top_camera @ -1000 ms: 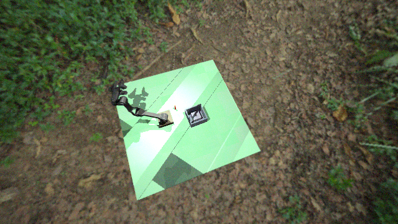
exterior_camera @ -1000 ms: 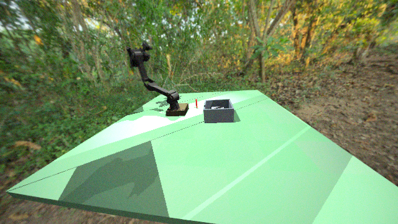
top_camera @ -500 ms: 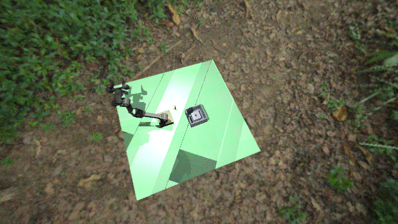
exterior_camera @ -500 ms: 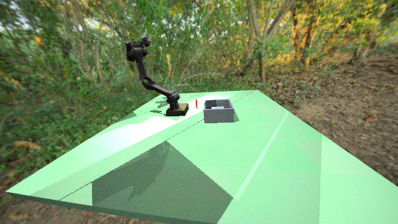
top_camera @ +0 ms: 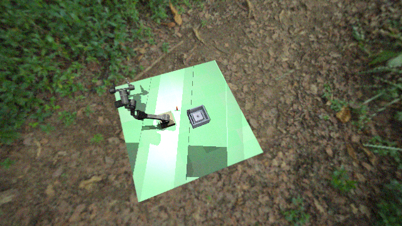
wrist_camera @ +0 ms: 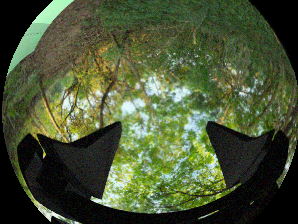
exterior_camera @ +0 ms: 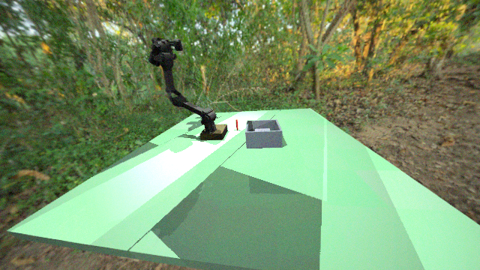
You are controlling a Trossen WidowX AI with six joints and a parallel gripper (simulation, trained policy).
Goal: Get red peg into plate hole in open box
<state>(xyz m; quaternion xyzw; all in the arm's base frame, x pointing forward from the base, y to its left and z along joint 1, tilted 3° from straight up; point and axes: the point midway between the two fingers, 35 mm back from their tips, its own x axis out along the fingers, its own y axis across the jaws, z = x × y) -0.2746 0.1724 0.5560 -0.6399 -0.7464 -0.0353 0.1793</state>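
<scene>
Right now the red peg is 58 cm below my gripper tip, 42 cm ahead of it and 3 cm to the right of it. The rest, counted from my gripper tip: grey box 63 cm ahead, 60 cm below, 16 cm to the right; then pale plate 63 cm ahead, 58 cm below, 16 cm to the right.
</scene>
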